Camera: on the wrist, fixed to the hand. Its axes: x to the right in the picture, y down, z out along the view.
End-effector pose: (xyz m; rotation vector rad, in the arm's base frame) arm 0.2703 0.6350 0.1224 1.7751 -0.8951 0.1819
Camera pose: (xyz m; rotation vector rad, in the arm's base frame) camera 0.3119 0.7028 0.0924 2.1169 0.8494 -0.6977
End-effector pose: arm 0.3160 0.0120 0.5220 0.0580 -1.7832 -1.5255
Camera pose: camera 0.3377 -0.0435 0.4614 -1.7187 1.4093 1.7821
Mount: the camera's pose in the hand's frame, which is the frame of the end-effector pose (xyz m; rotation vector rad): -0.0189 -0.0582 -0.0590 0.2116 0.1175 -1.6531
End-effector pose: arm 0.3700 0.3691 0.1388 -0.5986 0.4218 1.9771
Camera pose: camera 0.4429 0.3507 0.0991 -0.5899 0.0773 0.3168
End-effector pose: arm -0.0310 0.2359 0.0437 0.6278 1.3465 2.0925
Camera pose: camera -0.0436 0.2039 -0.0340 -0.5002 1.3238 0.6230
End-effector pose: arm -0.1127 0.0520 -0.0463 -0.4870 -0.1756 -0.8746
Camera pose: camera -0.1724 0.0054 -0.0849 0.0242 -0.5858 -2.4522
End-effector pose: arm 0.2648 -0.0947 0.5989 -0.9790 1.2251 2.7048
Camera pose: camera 0.3266 -0.0903 0.5408 -1.2319 0.2609 1.1859
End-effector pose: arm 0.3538 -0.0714 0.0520 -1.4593 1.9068 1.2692
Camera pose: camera 0.4250 -0.1133 0.0721 -2.0882 0.3132 0.1448
